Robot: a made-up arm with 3 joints. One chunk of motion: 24 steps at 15 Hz.
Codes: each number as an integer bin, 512 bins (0 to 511) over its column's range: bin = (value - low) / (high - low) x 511, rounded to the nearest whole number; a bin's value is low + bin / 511 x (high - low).
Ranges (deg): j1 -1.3..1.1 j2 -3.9..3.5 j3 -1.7..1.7
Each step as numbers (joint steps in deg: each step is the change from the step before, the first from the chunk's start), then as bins.
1 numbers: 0.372 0.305 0.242
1 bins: 356 290 292
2 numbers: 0.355 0.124 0.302
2 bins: 352 278 301
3 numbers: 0.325 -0.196 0.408
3 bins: 346 256 317
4 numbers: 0.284 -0.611 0.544
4 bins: 337 227 337
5 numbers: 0.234 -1.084 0.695
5 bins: 327 194 360
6 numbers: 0.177 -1.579 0.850
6 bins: 314 160 383
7 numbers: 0.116 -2.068 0.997
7 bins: 301 127 405
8 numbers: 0.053 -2.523 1.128
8 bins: 288 95 425
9 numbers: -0.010 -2.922 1.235
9 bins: 275 68 441
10 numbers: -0.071 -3.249 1.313
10 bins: 262 45 453
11 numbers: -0.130 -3.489 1.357
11 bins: 249 28 459
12 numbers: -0.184 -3.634 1.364
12 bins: 238 18 461
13 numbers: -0.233 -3.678 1.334
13 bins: 227 15 456
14 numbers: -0.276 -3.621 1.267
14 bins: 218 19 446
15 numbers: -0.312 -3.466 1.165
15 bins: 210 30 431
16 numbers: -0.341 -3.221 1.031
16 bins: 204 47 410
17 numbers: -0.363 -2.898 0.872
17 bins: 200 69 387
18 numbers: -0.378 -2.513 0.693
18 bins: 196 96 360
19 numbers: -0.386 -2.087 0.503
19 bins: 195 125 331
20 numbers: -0.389 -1.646 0.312
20 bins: 194 156 302
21 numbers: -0.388 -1.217 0.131
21 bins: 194 185 275
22 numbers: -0.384 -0.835 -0.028
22 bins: 195 212 251
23 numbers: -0.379 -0.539 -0.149
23 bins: 196 232 233
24 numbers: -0.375 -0.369 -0.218
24 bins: 197 244 223
